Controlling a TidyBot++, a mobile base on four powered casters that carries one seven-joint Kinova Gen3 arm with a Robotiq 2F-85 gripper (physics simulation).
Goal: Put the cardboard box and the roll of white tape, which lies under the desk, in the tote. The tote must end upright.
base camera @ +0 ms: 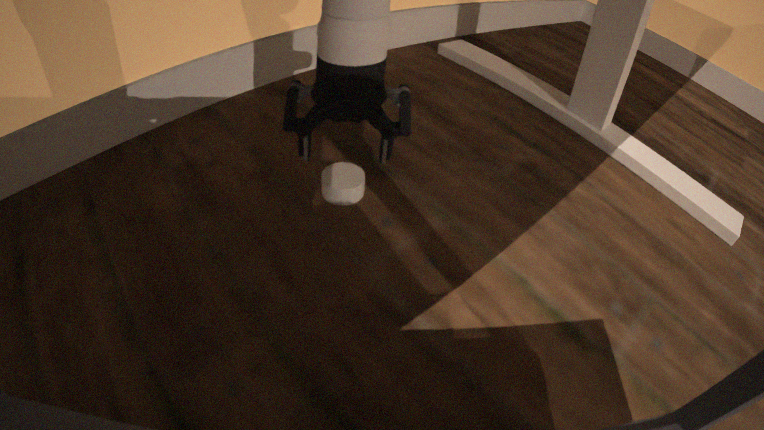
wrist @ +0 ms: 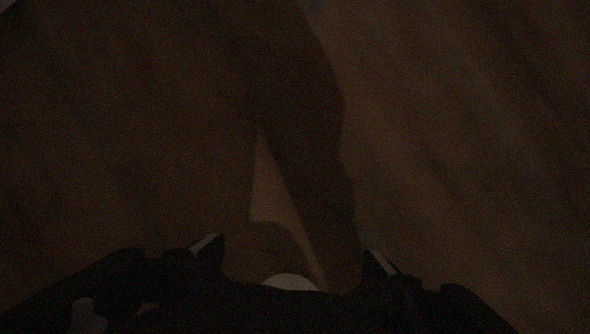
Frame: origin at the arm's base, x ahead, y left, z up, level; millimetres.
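Seen in the pictures: gripper, fingertip midpoint: [base camera: 344,158] [wrist: 292,257].
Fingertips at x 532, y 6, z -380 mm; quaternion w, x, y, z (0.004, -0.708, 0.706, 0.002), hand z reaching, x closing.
Offsets run from my fingertips to a thing's middle. "spot": to the spot under its first point. Level surfaces: height alone.
The roll of white tape {42 mm back, 0 mm left, 5 mm down} [base camera: 343,183] [wrist: 291,282] lies flat on the dark wood floor. In the wrist view a part of its top shows at the bottom edge, between the fingers; the gripper's body hides the rest. My gripper [base camera: 344,159] [wrist: 292,257] is open and empty, pointing down. In the base camera view its fingertips show just above and behind the tape in the picture, one to each side; the height gap between them and the tape is hard to tell. The cardboard box and the tote do not show in either view.
A white desk leg {spot: 149 mm ahead, 416 mm right, 130 mm up} [base camera: 609,64] stands on a long foot bar [base camera: 678,176] to the right of the tape. A pale baseboard [base camera: 213,69] and orange wall [base camera: 176,26] run behind the gripper. Shadows cover much of the wood floor {17 mm down} [base camera: 213,293].
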